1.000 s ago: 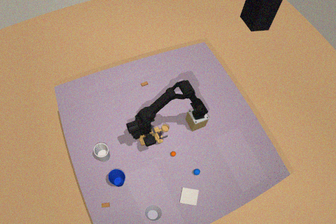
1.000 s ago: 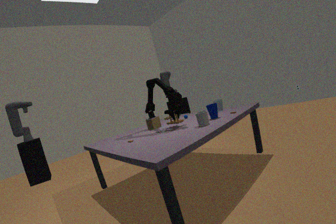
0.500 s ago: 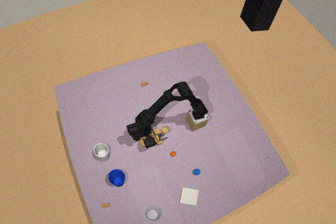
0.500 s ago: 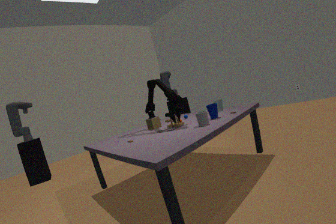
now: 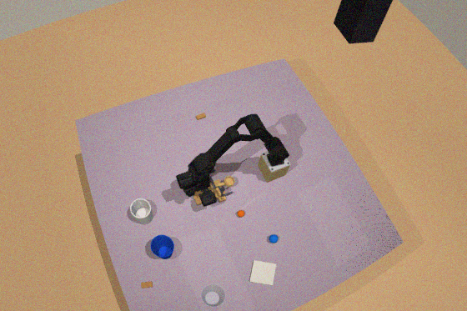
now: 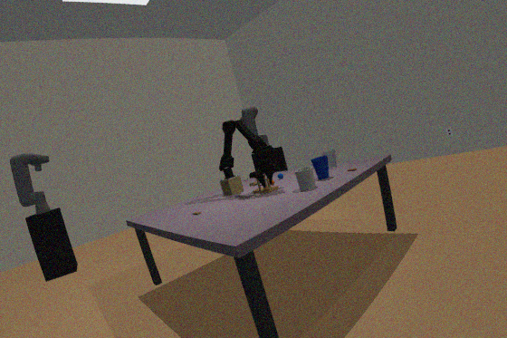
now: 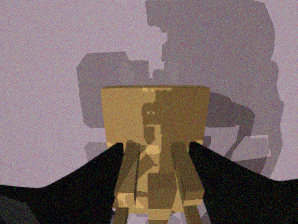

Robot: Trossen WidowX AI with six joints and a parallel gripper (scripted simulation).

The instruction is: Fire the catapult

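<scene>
Now: gripper tip 140 mm past the orange ball, 140 mm to the right of it and 20 mm above it. Round my gripper tip: blue cup (230 mm ahead, 230 mm to the left); then white mug (280 mm ahead, 40 mm to the left); then wooden catapult (70 mm behind, 10 mm to the left, 20 mm above).
</scene>
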